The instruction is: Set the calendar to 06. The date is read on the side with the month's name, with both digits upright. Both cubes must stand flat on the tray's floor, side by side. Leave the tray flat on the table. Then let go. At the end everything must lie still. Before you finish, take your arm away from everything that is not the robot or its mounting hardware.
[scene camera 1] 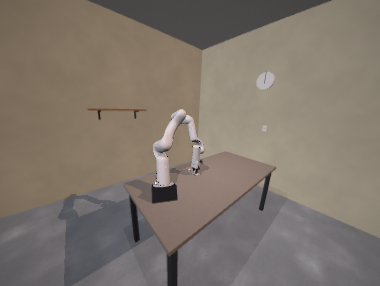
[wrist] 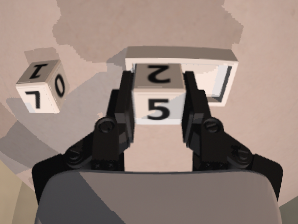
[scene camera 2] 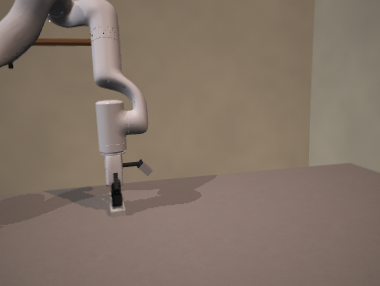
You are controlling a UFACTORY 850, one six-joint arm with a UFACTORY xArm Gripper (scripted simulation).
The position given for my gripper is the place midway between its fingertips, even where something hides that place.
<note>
In view: my gripper (scene camera 2: 117, 204), a white number cube (wrist: 158, 90) and a white calendar tray (wrist: 214, 68).
My gripper shows as well in the wrist view (wrist: 158, 86).
</note>
